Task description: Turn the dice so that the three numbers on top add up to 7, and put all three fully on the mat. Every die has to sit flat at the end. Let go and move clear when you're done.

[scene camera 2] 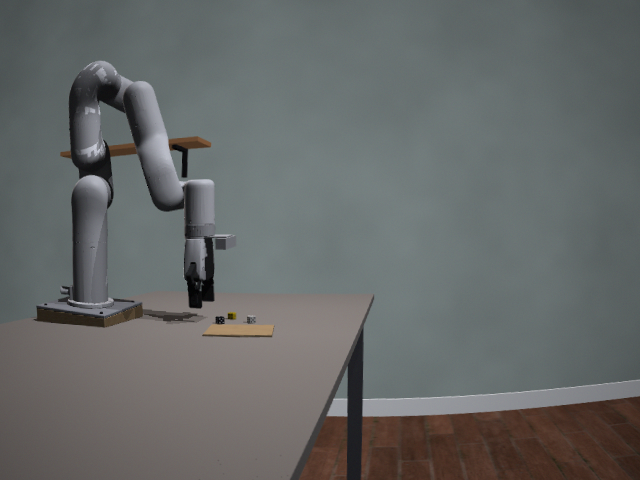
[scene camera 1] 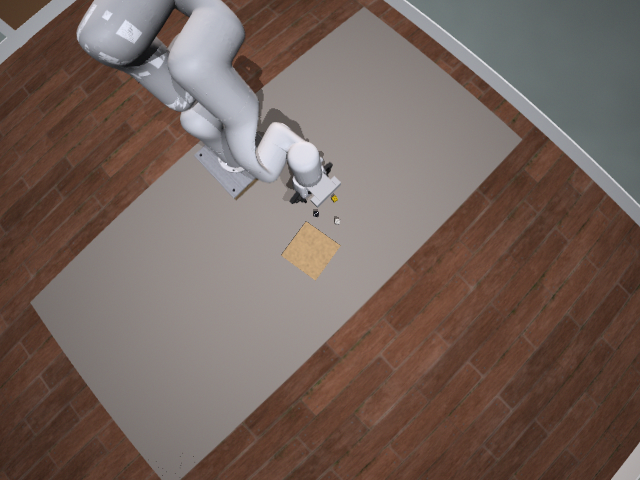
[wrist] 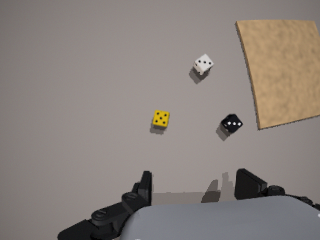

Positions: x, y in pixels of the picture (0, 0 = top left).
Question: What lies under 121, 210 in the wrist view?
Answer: My gripper.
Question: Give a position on a tan mat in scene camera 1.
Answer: At 310, 250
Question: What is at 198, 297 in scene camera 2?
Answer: My gripper.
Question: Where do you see a tan mat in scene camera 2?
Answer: At 215, 330
